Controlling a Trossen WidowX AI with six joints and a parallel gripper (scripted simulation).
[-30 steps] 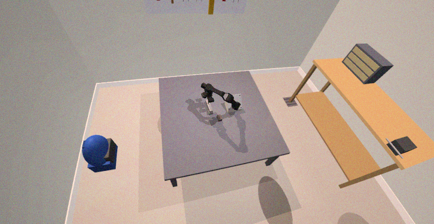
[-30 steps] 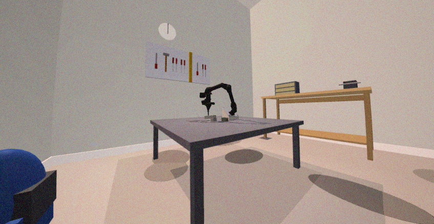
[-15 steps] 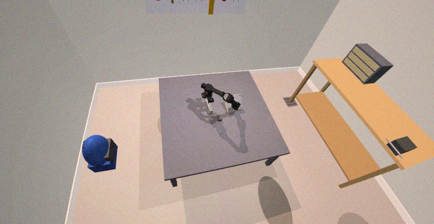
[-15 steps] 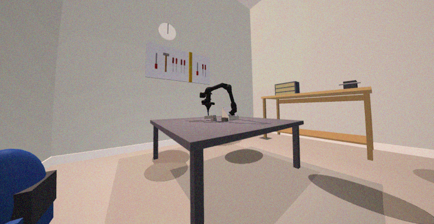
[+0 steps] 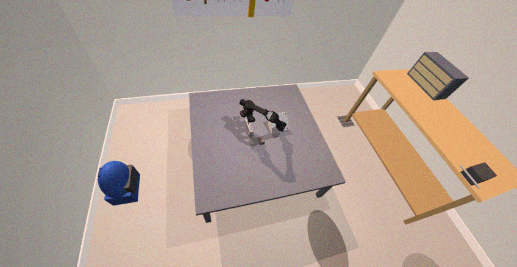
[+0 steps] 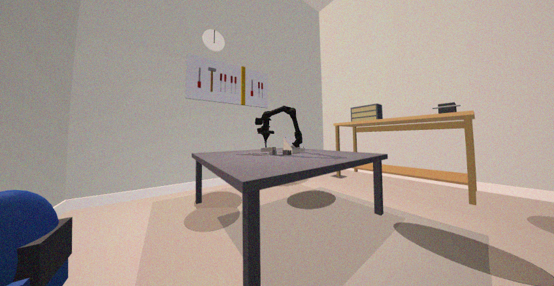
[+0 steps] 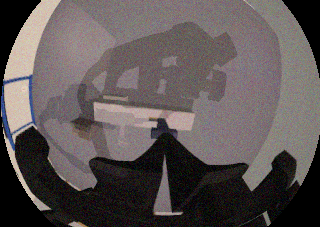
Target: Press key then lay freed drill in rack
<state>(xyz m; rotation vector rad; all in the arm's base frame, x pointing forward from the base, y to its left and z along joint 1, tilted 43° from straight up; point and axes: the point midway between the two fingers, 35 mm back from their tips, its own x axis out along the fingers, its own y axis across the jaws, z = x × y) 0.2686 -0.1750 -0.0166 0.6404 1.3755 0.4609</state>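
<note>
My gripper tip is 7 cm above the drill and 6 cm to the right of it.
</note>
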